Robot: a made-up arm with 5 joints.
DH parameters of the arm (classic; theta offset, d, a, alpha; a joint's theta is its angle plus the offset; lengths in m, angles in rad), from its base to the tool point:
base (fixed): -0.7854 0 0.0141 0
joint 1: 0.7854 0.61 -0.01 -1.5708
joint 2: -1.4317 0 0.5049 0
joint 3: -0.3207 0 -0.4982 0
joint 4: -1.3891 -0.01 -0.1 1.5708
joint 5: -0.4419 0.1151 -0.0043 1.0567
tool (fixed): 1.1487 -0.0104 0 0
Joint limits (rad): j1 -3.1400..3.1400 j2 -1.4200..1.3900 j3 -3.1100..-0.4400 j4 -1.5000..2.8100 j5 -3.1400..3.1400
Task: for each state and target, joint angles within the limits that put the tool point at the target. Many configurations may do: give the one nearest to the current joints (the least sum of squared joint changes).
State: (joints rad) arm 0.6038 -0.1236 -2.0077 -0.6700 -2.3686
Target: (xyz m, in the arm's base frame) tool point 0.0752 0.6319 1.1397
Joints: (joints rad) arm 1.4960 0.0578 -1.2592 -0.7568 -2.3529
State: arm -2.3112 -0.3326 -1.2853 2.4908 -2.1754
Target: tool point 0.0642 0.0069 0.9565
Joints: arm -3.1007 -1.2378 -0.6960 2.7754 -2.0532
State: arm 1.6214 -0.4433 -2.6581 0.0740 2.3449
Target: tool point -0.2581 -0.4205 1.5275
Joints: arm 0.9580 -0.3318 -3.1100 -0.6249 2.3207
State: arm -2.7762 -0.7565 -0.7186 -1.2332 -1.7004
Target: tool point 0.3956 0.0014 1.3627
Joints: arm -3.1400 -1.1949 -1.3565 -1.1395 -1.6479
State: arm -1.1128 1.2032 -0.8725 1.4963 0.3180
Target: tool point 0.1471 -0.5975 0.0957
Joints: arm -1.3406 1.2441 -1.4141 1.2921 0.3319
